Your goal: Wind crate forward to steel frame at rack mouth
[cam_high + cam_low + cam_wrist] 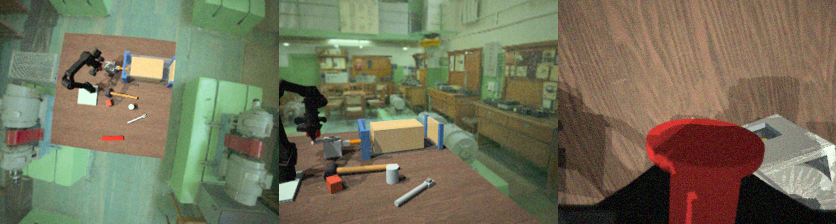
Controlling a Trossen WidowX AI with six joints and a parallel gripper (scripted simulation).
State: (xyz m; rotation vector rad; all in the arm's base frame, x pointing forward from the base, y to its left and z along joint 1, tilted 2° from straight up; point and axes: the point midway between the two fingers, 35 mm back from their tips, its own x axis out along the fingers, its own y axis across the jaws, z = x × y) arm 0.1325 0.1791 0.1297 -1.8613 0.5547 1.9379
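The winch handle lies 3 cm ahead of my gripper tip, 1 cm to the left of it and 1 cm below it. Also, from my gripper tip: red knob (2 cm above); winch (8 cm ahead, 3 cm to the left, 8 cm below); blue steel frame (25 cm ahead, 1 cm to the left, 1 cm below).
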